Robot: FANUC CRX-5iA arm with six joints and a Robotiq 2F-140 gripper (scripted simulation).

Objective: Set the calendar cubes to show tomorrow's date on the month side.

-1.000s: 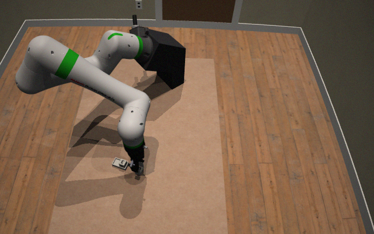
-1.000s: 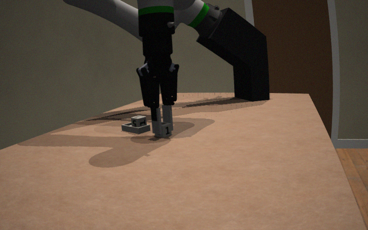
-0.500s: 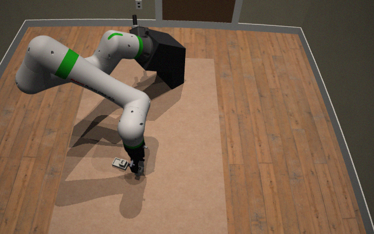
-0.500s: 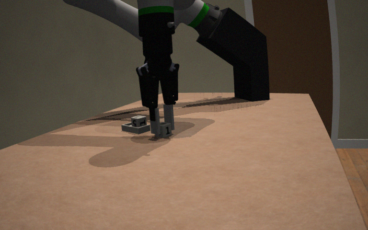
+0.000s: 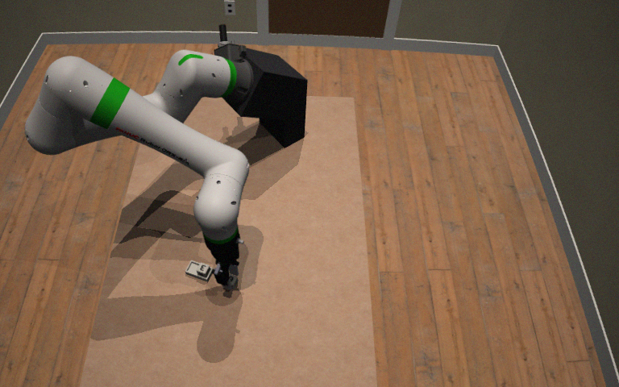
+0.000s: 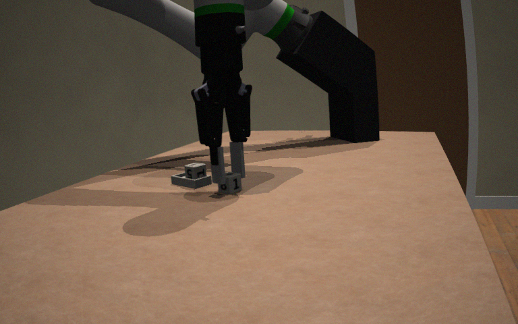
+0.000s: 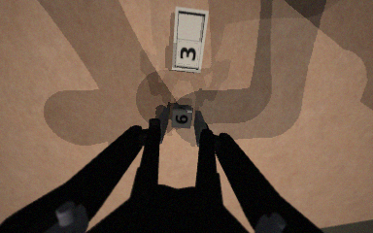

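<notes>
Now: hand 4 cm above the grey number cube. Round my hand: grey calendar tray 5 cm behind, 10 cm to the right, 4 cm below.
</notes>
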